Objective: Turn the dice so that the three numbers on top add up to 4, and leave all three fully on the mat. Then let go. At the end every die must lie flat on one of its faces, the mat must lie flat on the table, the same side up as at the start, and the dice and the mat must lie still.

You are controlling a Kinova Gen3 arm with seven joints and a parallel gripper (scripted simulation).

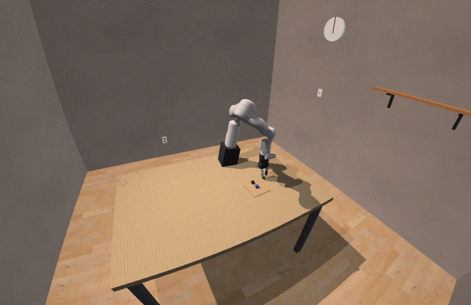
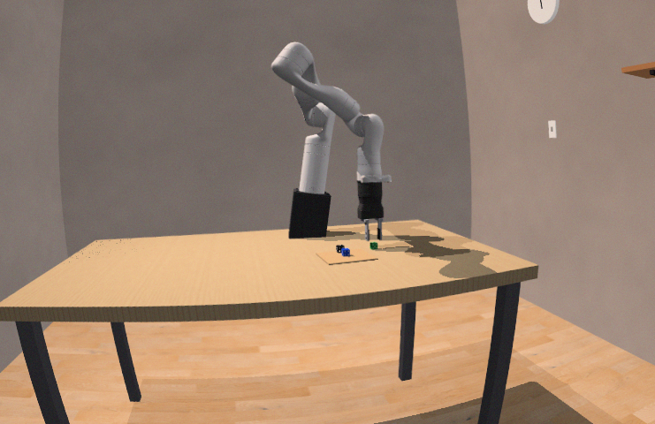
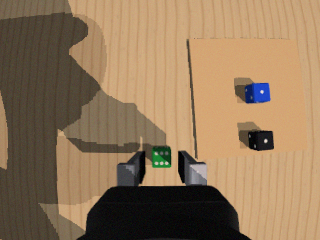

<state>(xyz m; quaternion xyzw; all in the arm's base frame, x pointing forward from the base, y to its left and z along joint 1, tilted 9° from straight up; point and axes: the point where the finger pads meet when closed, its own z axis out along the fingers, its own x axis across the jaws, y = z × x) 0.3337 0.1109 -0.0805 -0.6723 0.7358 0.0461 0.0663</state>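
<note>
Right now the green die is 40 mm below my hand. The rest, counted from my hand: black die 110 mm to the right, 30 mm below, 10 mm ahead; tan mat 110 mm to the right, 60 mm ahead, 40 mm below; blue die 110 mm to the right, 60 mm ahead, 30 mm below.
</note>
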